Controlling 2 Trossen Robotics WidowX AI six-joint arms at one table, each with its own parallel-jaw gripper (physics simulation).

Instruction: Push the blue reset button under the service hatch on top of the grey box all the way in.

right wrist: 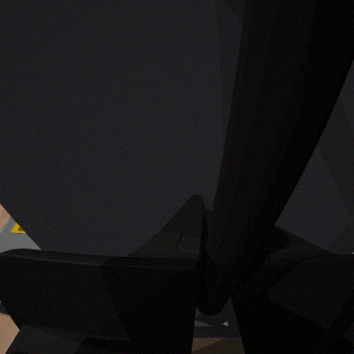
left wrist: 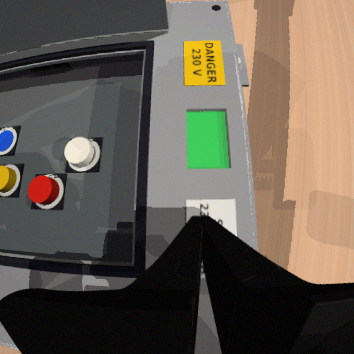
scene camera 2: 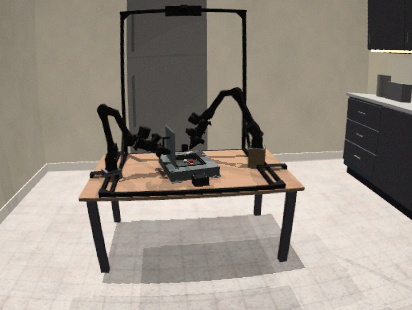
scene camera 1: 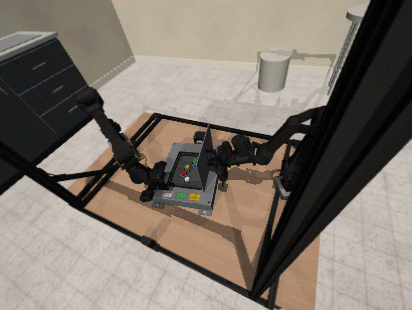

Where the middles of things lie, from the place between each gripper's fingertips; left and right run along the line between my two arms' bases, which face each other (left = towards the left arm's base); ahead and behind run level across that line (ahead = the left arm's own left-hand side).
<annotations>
My right gripper is now 20 mm below the service hatch (left wrist: 30, 30) and 10 mm to the left of it. From my right hand the other things lie so: white button (left wrist: 79, 151): 100 mm to the left, 90 mm below, 60 mm behind; then red button (left wrist: 42, 189): 130 mm to the left, 90 mm below, 40 mm behind.
My left hand is 100 mm short of the white button, 50 mm above it and 40 mm to the left of it. Also, from my left hand: service hatch (160 mm ahead, 150 mm to the right, 70 mm above); red button (120 mm ahead, 50 mm below, 10 mm to the right).
</annotations>
